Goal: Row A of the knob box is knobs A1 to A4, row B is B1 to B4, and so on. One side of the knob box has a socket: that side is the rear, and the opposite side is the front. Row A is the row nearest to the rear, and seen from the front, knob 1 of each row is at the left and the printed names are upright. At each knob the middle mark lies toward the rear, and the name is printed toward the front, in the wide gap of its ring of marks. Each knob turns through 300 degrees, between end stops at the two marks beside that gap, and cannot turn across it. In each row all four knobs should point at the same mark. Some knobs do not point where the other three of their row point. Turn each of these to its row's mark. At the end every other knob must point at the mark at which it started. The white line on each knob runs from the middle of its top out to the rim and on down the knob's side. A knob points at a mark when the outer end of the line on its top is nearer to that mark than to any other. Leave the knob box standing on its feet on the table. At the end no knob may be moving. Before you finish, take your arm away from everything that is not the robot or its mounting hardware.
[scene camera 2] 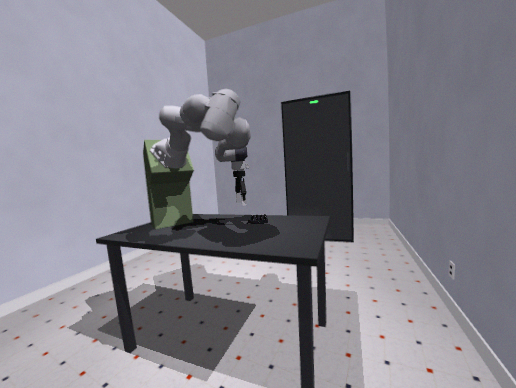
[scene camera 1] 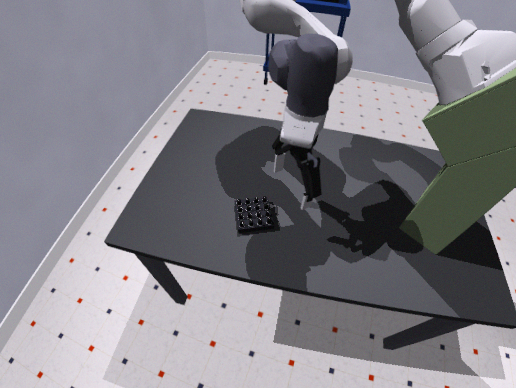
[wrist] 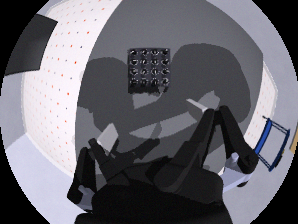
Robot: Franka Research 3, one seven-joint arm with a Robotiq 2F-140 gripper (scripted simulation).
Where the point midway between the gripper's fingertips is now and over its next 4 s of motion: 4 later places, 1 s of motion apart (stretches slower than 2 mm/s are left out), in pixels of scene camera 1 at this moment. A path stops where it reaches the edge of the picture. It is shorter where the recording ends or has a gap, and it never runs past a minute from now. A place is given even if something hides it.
The gripper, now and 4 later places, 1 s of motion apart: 291,187; 281,186; 272,185; 262,184; 257,187
